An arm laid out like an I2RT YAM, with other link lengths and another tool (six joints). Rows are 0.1 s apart.
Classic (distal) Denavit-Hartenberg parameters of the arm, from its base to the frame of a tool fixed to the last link. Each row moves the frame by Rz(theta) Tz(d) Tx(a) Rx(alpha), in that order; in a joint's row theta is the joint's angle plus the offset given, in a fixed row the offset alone. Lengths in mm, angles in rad.
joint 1: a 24  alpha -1.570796  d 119.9  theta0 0
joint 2: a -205.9  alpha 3.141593  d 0  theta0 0
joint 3: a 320.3  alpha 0  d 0  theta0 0.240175
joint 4: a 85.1  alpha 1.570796  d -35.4  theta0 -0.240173
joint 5: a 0  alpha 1.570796  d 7.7  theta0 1.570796
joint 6: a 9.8  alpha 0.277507  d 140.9  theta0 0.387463
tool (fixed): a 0  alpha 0  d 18.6  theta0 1.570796
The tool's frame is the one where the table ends.
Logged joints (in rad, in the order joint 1, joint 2, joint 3, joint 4, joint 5, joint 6), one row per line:
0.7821, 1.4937, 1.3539, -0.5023, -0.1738, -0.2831
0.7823, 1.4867, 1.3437, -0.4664, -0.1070, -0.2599
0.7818, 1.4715, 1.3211, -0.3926, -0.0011, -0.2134
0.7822, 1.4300, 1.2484, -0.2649, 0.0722, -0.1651
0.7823, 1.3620, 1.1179, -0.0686, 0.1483, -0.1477
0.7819, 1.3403, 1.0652, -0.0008, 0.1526, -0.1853
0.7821, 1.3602, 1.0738, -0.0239, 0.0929, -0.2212
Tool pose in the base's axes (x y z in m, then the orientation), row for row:
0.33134, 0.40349, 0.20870, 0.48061, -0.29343, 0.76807, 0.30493
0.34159, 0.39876, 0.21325, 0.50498, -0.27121, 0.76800, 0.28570
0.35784, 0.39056, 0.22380, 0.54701, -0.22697, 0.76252, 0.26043
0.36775, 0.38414, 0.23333, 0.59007, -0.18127, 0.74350, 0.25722
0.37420, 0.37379, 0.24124, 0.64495, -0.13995, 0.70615, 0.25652
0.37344, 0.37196, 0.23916, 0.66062, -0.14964, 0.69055, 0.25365
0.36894, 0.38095, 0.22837, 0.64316, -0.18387, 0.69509, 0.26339
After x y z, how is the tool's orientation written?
As a quaternion, w x y z.
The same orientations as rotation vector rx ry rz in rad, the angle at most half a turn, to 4 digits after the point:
-0.7157, 1.8734, 0.7437
-0.6545, 1.8533, 0.6894
-0.5379, 1.8072, 0.6172
-0.4219, 1.7307, 0.5987
-0.3186, 1.6075, 0.5839
-0.3385, 1.5622, 0.5738
-0.4189, 1.5834, 0.6000

